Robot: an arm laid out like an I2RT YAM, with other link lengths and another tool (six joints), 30 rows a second.
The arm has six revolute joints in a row. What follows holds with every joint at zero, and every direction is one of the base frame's. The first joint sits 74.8 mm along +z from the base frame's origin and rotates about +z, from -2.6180 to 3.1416 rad. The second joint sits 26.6 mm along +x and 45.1 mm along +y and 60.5 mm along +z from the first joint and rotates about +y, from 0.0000 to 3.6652 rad. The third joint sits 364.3 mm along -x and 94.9 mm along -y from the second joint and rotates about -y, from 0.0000 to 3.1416 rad. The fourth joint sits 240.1 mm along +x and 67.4 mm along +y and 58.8 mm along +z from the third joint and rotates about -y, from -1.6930 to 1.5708 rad. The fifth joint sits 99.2 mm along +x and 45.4 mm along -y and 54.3 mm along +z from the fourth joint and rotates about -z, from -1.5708 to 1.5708 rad. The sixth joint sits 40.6 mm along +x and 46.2 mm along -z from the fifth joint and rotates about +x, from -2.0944 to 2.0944 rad. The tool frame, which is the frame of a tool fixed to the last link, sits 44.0 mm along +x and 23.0 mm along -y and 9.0 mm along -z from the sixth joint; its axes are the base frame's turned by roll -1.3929, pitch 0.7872 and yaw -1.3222 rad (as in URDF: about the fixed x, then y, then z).
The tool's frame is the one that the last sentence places.
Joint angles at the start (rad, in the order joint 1, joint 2, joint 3, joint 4, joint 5, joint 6): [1.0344 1.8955 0.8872 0.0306 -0.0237 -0.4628]
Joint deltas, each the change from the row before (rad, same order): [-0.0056 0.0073 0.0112 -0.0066 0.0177 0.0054]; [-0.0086 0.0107 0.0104 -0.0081 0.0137 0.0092]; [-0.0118 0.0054 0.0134 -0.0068 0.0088 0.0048]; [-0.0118 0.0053 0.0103 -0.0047 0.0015 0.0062]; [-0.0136 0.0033 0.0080 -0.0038 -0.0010 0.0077]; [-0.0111 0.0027 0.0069 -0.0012 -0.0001 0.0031]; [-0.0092 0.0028 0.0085 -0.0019 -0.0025 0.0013]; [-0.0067 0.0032 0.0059 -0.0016 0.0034 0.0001]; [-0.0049 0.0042 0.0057 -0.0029 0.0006 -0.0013]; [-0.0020 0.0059 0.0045 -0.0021 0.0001 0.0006]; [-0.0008 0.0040 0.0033 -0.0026 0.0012 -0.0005]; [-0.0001 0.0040 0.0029 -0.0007 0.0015 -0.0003]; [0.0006 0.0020 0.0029 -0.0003 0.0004 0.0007]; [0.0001 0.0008 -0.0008 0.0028 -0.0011 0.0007]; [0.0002 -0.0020 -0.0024 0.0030 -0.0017 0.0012]
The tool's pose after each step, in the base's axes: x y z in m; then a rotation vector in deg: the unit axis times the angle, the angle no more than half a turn. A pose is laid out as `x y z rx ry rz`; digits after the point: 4 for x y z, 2 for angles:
0.2687 0.3456 0.1615 -129.74 57.57 7.48
0.2737 0.3444 0.1594 -129.54 59.23 6.54
0.2801 0.3434 0.1604 -128.93 60.44 5.69
0.2856 0.3421 0.1606 -128.30 61.60 5.41
0.2912 0.3398 0.1610 -127.53 62.89 5.28
0.2961 0.3382 0.1617 -126.90 63.68 5.05
0.3004 0.3377 0.1628 -126.37 64.17 4.98
0.3039 0.3368 0.1630 -126.08 64.64 4.56
0.3064 0.3365 0.1626 -126.04 64.92 4.39
0.3078 0.3369 0.1612 -126.11 65.19 4.39
0.3086 0.3372 0.1602 -126.26 65.34 4.31
0.3093 0.3378 0.1593 -126.35 65.41 4.21
0.3096 0.3387 0.1593 -126.31 65.41 4.20
0.3096 0.3389 0.1590 -126.23 65.38 4.28
0.3092 0.3388 0.1594 -126.07 65.33 4.40

